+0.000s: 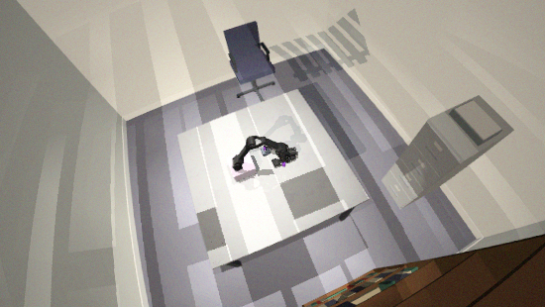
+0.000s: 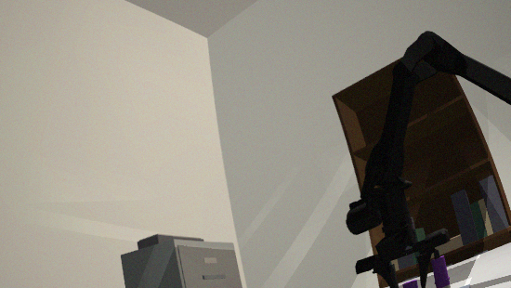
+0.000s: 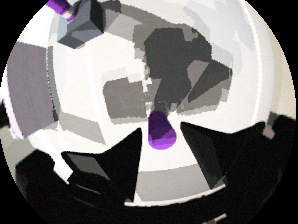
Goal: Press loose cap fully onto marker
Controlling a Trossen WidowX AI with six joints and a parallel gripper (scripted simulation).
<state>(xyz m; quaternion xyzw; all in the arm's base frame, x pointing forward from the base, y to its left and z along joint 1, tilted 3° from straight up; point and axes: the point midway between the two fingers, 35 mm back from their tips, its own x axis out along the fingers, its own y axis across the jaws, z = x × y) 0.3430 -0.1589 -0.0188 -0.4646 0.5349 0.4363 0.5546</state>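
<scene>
The marker cap lies right at my gripper tip.
</scene>
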